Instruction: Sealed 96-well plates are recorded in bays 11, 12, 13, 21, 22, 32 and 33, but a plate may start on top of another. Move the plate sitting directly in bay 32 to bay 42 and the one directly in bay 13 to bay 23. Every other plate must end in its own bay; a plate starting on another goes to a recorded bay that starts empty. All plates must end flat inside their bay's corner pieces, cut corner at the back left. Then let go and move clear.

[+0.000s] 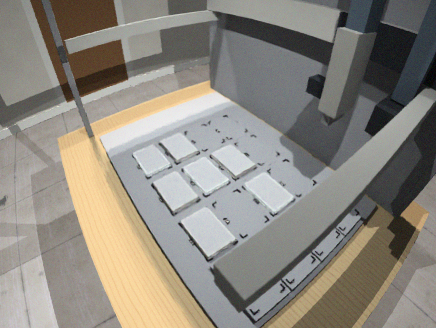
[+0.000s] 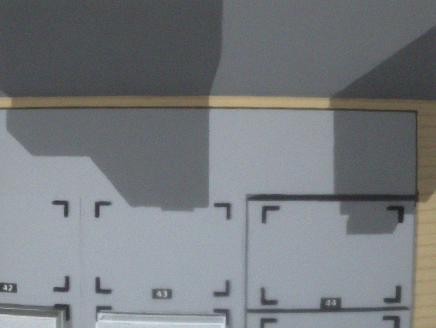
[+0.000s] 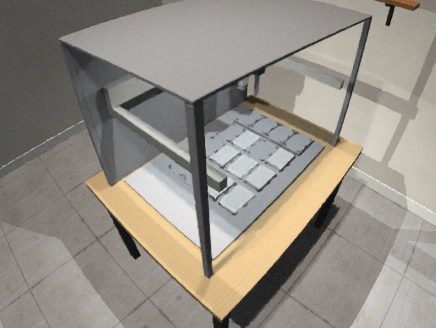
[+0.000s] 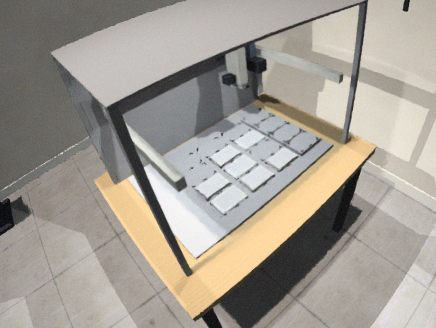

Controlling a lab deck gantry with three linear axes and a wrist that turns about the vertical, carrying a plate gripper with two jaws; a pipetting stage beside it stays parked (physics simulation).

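Places are measured from the robot's base along level axes (x right, y ahead, z up), in millimetres.
Where they show: gripper, fingertip midpoint: [image 3: 248, 91] [image 4: 253, 90]; robot's base, origin of the base link: [image 1: 133, 156] [image 3: 234, 214] [image 4: 224, 214].
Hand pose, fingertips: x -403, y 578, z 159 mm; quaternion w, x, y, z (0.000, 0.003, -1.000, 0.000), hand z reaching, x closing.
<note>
Each offset is from my fingertips to the top centre of the thing. "pt": to the spot under its first point.
Plates lie in bay 11 {pt dx +362, dy -501, dz -145 mm} [image 1: 151, 160] [image 4: 228, 199], bay 21 {pt dx +255, dy -501, dz -145 mm} [image 1: 179, 147] [image 4: 212, 185], bay 12 {pt dx +361, dy -336, dz -145 mm} [image 1: 176, 192] [image 4: 256, 177] and bay 22 {pt dx +255, dy -340, dz -145 mm} [image 1: 206, 175] [image 4: 240, 165]. The bay 32 plate {dx +146, dy -350, dz -145 mm} [image 1: 233, 161] [image 3: 225, 155] [image 4: 224, 155], bay 13 plate {dx +360, dy -186, dz -145 mm} [image 1: 206, 232] [image 3: 280, 158] [image 4: 282, 158] and bay 33 plate {dx +146, dy -186, dz -145 mm} [image 1: 270, 192] [image 2: 162, 322] [image 4: 249, 138] lie flat. No stack is clear. Bay 42 {pt dx +34, dy -323, dz -159 mm} [image 2: 30, 240] and bay 23 {pt dx +253, dy -184, dz -159 mm} [image 1: 240, 212] hold no plate. Cut corners are too small to tell. My gripper is high at the back right, away from the plates; its jaws cannot be made out.
A grey hanging column [image 1: 345, 75] [image 4: 236, 65] and a dark block [image 1: 385, 117] [image 4: 257, 64] are high at the back right. A long side rail [image 1: 325, 200] crosses above the right side. Bays 43 {pt dx +41, dy -187, dz -159 mm} [image 2: 160, 250] and 44 {pt dx +44, dy -23, dz -145 mm} [image 2: 330, 260] hold no plate.
</note>
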